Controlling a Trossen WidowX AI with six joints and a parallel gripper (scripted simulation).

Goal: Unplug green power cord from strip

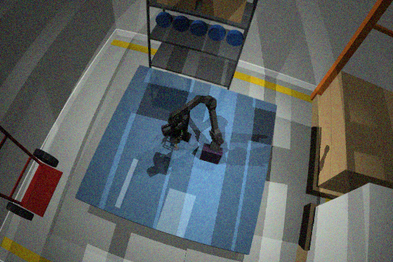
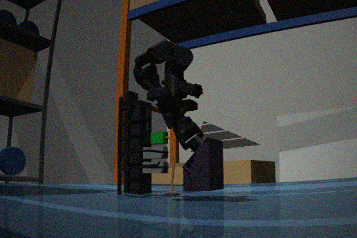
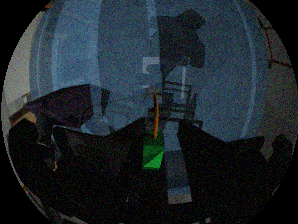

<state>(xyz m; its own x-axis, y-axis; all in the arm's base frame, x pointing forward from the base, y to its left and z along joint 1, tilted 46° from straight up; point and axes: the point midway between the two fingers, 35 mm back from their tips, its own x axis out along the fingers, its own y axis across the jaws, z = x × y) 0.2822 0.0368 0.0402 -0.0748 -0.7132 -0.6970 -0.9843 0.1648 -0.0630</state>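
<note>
Now: the green plug 1 cm behind my gripper tip, 7 cm to the right of it and 1 cm below it.
</note>
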